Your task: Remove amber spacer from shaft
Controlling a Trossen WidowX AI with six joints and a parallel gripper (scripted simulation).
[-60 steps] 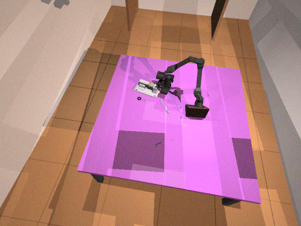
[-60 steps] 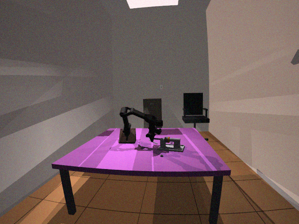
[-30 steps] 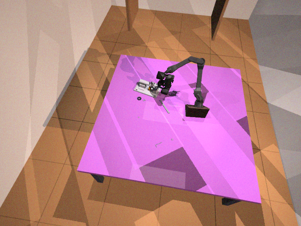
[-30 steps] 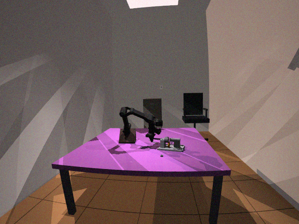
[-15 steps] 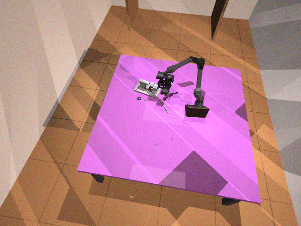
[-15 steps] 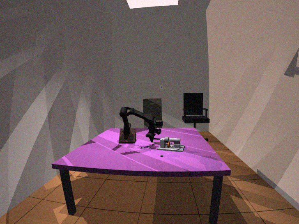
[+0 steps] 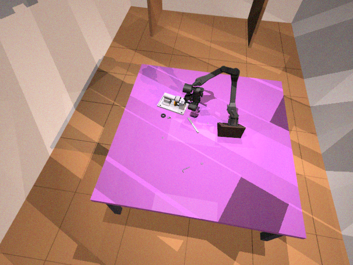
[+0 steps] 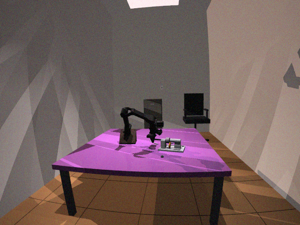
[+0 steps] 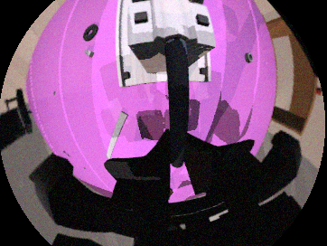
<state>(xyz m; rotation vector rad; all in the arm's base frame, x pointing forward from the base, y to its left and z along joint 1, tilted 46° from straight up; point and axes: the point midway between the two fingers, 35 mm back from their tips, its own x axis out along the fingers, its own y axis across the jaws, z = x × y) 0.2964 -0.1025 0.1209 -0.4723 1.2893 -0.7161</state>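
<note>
Right now my gripper tip is 70 mm short of the thin dark shaft, 30 mm below it and 20 mm to the left of it. Also, from my gripper tip: grey support block: 190 mm ahead, 40 mm to the right; then metal strip: 140 mm to the left, 40 mm below, 10 mm behind; then amber spacer: 160 mm ahead, 40 mm to the right, 10 mm below.
</note>
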